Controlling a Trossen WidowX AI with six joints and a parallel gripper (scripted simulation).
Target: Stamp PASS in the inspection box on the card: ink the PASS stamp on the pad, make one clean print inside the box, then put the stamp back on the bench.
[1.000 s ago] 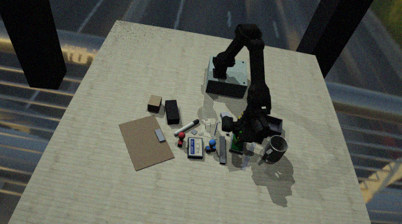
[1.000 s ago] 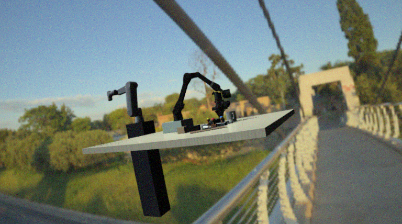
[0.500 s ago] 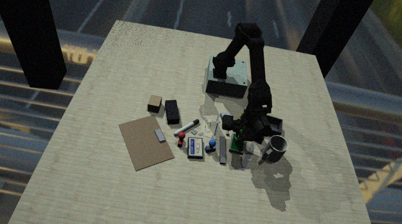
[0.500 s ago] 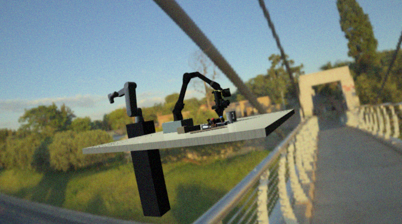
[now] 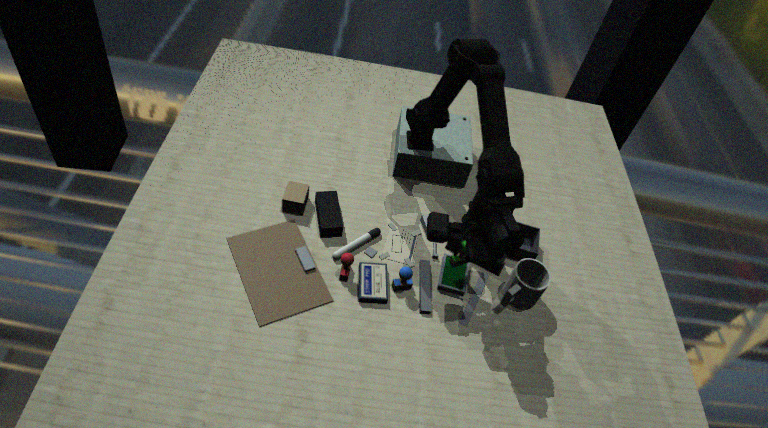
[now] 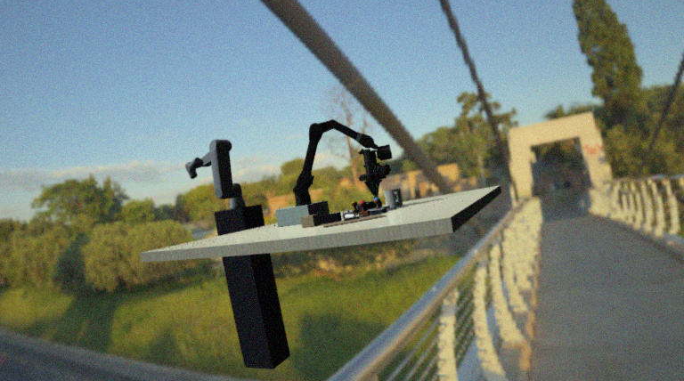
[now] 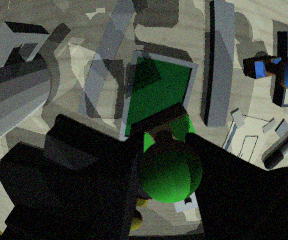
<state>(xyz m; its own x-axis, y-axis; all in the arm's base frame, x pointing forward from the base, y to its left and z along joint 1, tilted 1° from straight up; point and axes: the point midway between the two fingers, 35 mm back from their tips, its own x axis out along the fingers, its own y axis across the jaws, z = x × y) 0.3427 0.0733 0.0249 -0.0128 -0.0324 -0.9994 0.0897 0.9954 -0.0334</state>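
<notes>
The card lies 12 cm to the right of my gripper tip, 8 cm below it and 8 cm behind it. From my gripper tip the other things lie so: green-knobbed stamp right at my gripper tip; green ink pad 7 cm below; long black block 6 cm to the left, 6 cm below, 6 cm behind.
</notes>
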